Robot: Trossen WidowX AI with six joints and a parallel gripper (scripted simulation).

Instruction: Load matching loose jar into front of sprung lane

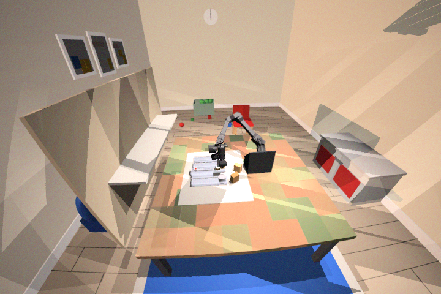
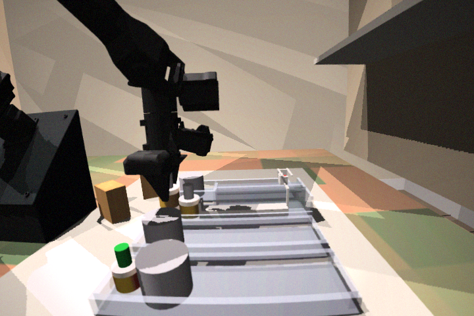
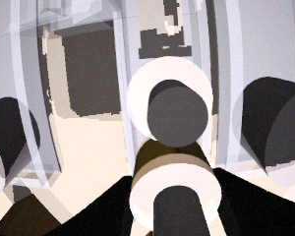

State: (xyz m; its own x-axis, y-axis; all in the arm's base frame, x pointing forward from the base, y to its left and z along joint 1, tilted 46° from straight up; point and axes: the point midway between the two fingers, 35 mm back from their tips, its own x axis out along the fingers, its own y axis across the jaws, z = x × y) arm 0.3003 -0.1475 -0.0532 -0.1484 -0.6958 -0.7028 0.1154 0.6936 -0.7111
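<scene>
Now: the clear lane 15 cm ahead of my gripper tip, 3 cm below it and 1 cm to the left of it. Also, from my gripper tip: pusher plate: 15 cm ahead, 1 cm to the left.
</scene>
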